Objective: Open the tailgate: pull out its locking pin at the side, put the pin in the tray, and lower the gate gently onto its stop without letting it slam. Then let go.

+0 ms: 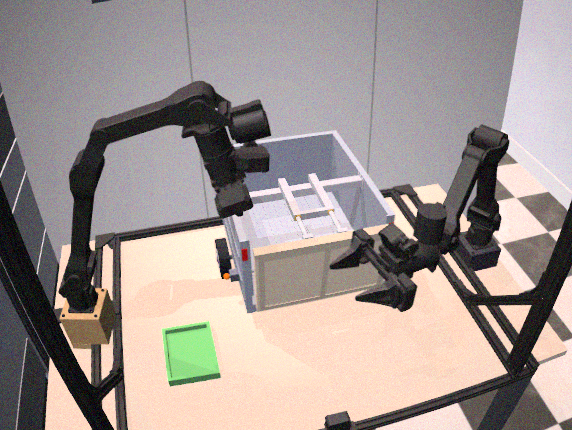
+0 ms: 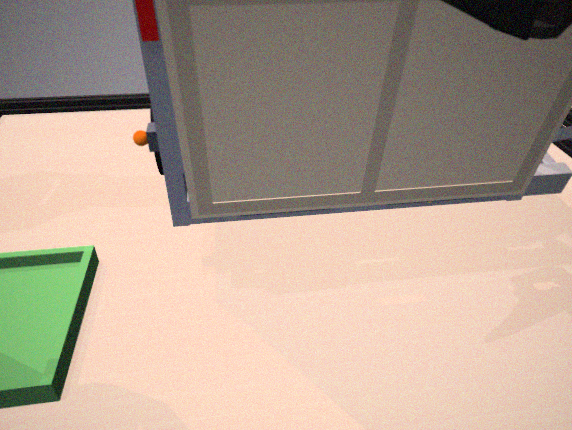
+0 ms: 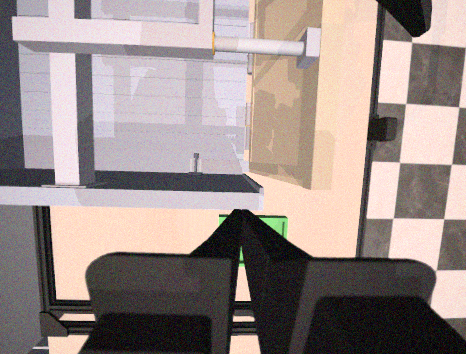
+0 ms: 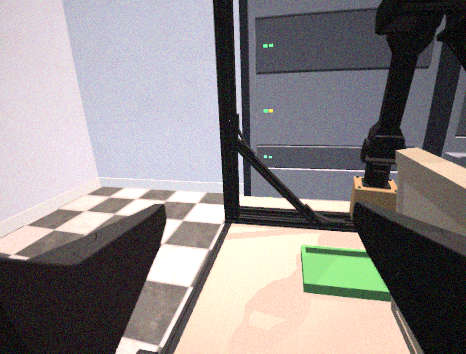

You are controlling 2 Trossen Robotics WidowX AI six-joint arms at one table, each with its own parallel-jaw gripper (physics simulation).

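Places are measured from the left arm's base along level axes (x ahead, y left, z up), in metres.
Where they show: left gripper, fingertip midpoint: (image 1: 240, 215) (image 3: 240, 216); right gripper, fingertip midpoint: (image 1: 342, 282) (image 2: 505, 2) (image 4: 258, 211); left arm's base, link origin: (image 1: 83, 303) (image 4: 375, 183); right arm's base, link origin: (image 1: 478, 240).
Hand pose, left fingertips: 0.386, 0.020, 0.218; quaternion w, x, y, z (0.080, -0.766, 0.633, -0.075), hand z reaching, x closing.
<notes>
Things, the pixels of their centre, and the offset from my left fingertips, as dx, dy, dz. "spot": a spot on its surface instead. Level surfaces: height alone.
- green tray, body centre: (image 2: 8, 319) (image 4: 343, 270) (image 1: 190, 352) (image 3: 252, 240) -0.139, -0.087, -0.316
- black wheel, body centre: (image 1: 223, 258) -0.067, +0.187, -0.275
- wooden table, surface height: dz -0.327
- small black block, surface spot: (image 1: 337, 420) (image 3: 393, 130) spot: +0.167, -0.308, -0.273
The tan tailgate (image 1: 295, 275) (image 2: 295, 100) (image 3: 285, 100) (image 4: 435, 185) stands upright and closed across the front end of the grey-blue truck bed. The locking pin's orange knob (image 1: 226, 276) (image 2: 140, 138) sticks out of a bracket on the bed's left side; its shaft is hidden. The green tray (image 1: 195, 381) (image 2: 75, 325) (image 3: 270, 225) (image 4: 345, 290) lies at the left, empty. My right gripper (image 1: 345, 283) (image 4: 258, 211) is open and empty before the tailgate's right part, fingers pointing left. My left gripper (image 3: 240, 216) is shut and empty, pointing down above the bed's left wall.
The truck bed (image 1: 362, 177) (image 3: 125, 196) holds two pale rods and a crossbar reaching toward the gate. A black wheel (image 1: 222, 257) sits beside the pin. A dark frame (image 1: 120, 280) runs around the wooden table (image 1: 300, 370). A small black block (image 1: 337, 420) (image 3: 383, 129) sits on the frame's front rail.
</notes>
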